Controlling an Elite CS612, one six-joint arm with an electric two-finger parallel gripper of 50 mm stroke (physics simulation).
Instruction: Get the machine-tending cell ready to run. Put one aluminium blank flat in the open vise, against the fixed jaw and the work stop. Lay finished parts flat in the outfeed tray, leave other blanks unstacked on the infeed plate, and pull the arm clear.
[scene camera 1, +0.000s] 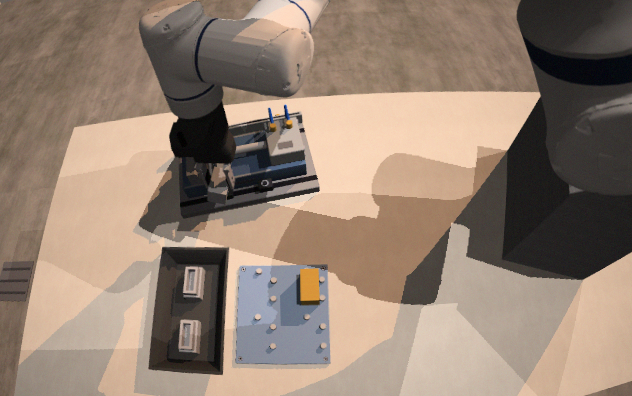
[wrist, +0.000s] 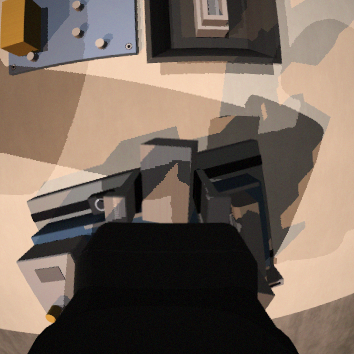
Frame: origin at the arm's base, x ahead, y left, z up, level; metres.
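Seen in the pictures: gripper, between the fingertips: (scene camera 1: 220, 184) (wrist: 167, 182).
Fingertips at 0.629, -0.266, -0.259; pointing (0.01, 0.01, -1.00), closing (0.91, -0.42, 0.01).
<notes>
A point is followed by its place in that frame, as x, y, z.
My gripper (scene camera 1: 216, 179) @[0.629, -0.266, -0.259] (wrist: 167, 182) @[0.629, -0.266, -0.259] is shut on a grey aluminium blank (scene camera 1: 218, 193) @[0.637, -0.236, -0.240] (wrist: 166, 182) @[0.630, -0.262, -0.242]. It holds the blank at the left part of the vise (scene camera 1: 286, 146) @[0.482, -0.297, -0.255] (wrist: 47, 275) @[0.481, -0.302, -0.255] in the scene view; one end of the blank points towards the tray. Fingers and gripper body hide the jaw contact and the work stop, so I cannot tell whether the blank touches them. Two pale finished parts (scene camera 1: 194, 282) @[0.738, -0.114, -0.305] (scene camera 1: 190, 336) @[0.774, -0.019, -0.305], each with a rectangular pocket, lie apart in the dark outfeed tray (scene camera 1: 224, 310) @[0.700, -0.045, -0.309] (wrist: 215, 56) @[0.719, -0.180, -0.310]. One part (wrist: 212, 25) @[0.734, -0.146, -0.319] shows partly in the wrist view.
An orange block (scene camera 1: 309, 286) @[0.542, -0.031, -0.308] (wrist: 19, 27) @[0.546, -0.051, -0.308] sits at the upper right of the blue infeed plate (scene camera 1: 295, 350) @[0.608, 0.062, -0.344] (wrist: 117, 20) @[0.646, -0.085, -0.344], among several short pins. Two blue hoses (scene camera 1: 286, 112) @[0.454, -0.372, -0.243] rise from the vise's right block. The dark robot base stands at the right.
</notes>
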